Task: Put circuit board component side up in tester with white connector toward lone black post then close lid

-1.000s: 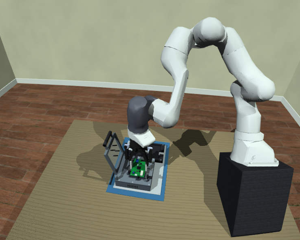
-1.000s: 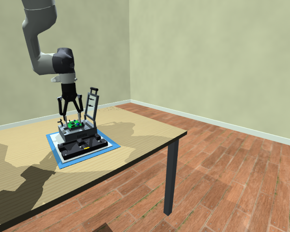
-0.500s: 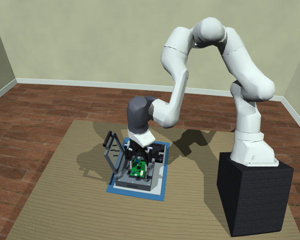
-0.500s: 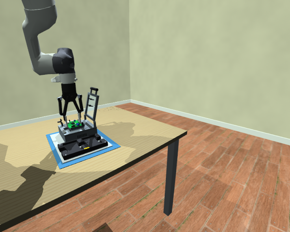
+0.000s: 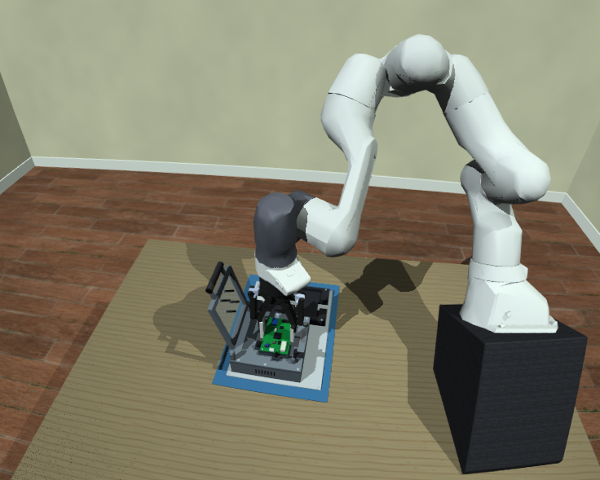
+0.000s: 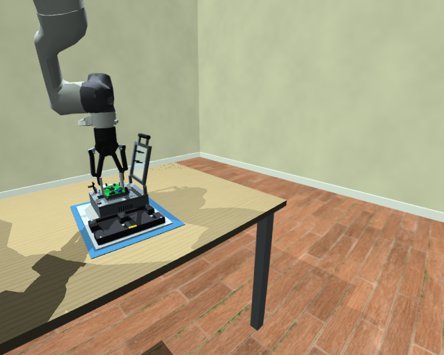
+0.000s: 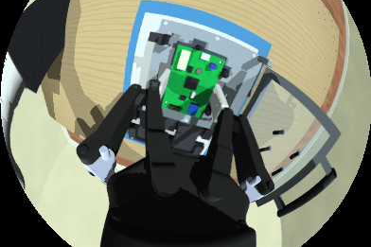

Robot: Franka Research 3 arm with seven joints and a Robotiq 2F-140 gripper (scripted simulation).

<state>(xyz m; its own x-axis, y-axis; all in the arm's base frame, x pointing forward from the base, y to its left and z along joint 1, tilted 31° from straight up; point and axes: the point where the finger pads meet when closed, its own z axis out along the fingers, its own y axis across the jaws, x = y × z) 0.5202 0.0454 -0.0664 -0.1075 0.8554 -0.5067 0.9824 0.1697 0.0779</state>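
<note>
Right now my hand is 2 cm above the green circuit board. Round my hand: lid (12 cm ahead, 1 cm to the left, 8 cm above).
</note>
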